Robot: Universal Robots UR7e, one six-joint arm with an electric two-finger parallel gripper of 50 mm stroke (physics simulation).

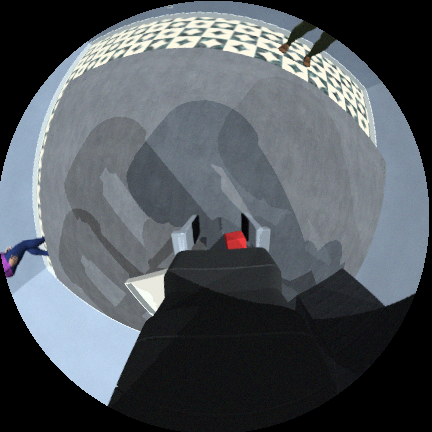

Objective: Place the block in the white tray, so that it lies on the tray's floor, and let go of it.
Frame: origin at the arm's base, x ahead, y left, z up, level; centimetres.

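Seen in the pictures: gripper, fingertip midpoint: [219, 222].
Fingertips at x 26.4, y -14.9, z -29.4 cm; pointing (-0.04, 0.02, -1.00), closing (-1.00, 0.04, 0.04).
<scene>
Pixels of each thing's top centre, then the offset from my fingertips to it. Level surfaces: height alone.
- red block at its top centre: [236, 248] dz -3.1, dx -2.3, dy +5.4 cm
- white tray at its top centre: [166, 299] dz -4.6, dx +12.6, dy +17.8 cm
- grey table at its surface level: dz -6.6 cm
The red block [235, 240] lies on the grey table, close to the gripper's body and nearer the right finger than the left; its lower part is hidden behind the gripper's dark housing. My gripper [219, 222] is open, with nothing held between its fingers. The white tray [152, 290] shows in part at the lower left, left of the gripper's housing; the rest of it is hidden behind that housing.
The grey table [200, 75] carries several overlapping shadows of the arm. A patterned tile floor lies beyond its far edge. Legs of a person [320, 45] show at the top right, and another person [22, 248] at the left edge.
</scene>
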